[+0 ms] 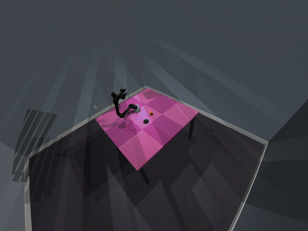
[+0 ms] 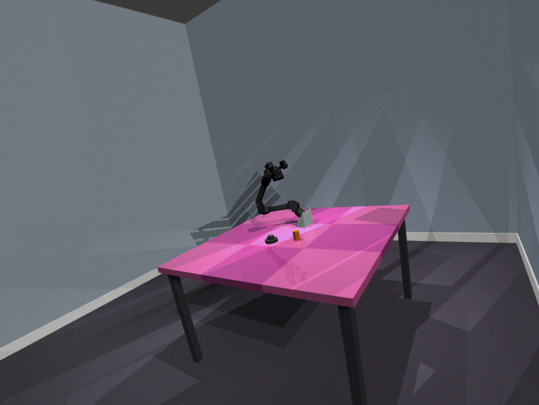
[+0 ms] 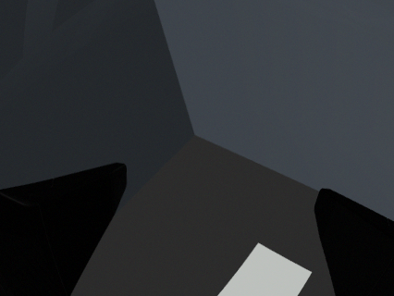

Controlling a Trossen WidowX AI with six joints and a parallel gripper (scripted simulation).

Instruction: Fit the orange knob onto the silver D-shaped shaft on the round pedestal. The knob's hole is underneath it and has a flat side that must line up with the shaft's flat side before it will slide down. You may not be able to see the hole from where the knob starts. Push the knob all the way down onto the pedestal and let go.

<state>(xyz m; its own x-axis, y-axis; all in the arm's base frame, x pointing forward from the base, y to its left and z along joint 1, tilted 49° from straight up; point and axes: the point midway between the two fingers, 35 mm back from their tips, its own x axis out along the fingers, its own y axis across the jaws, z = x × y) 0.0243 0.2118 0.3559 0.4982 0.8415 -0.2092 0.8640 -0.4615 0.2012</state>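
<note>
Now: the orange knob 230 mm ahead of my gripper tip, 220 mm to the left of it and 440 mm below it. Round my gripper tip: round black pedestal (290 mm ahead, 50 mm to the left, 450 mm below).
</note>
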